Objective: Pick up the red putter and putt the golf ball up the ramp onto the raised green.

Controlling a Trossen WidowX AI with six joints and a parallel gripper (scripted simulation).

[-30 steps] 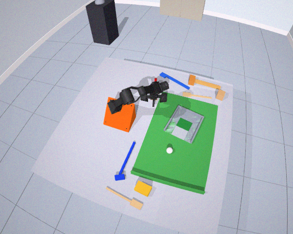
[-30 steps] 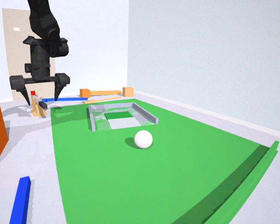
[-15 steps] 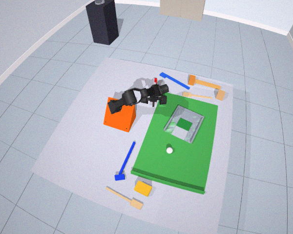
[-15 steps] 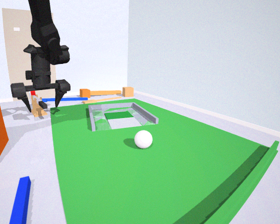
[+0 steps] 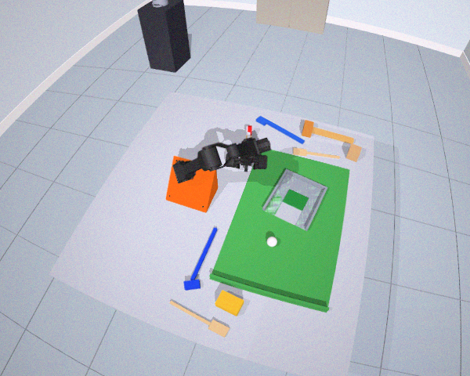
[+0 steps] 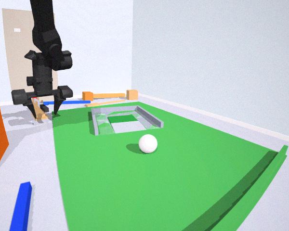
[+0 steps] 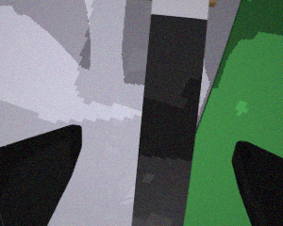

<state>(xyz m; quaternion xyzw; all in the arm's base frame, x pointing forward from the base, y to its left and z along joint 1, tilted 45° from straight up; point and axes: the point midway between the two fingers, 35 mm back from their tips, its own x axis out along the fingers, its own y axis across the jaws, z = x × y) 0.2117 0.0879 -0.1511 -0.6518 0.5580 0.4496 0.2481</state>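
My gripper tip is now 4 cm past the red putter, 11 cm to the right of it and 3 cm below it. Round my gripper tip: small wooden rack: 4 cm behind, 12 cm to the left; green mat: 27 cm ahead, 17 cm to the right, 3 cm below; white golf ball: 24 cm ahead, 31 cm to the right, 1 cm below.
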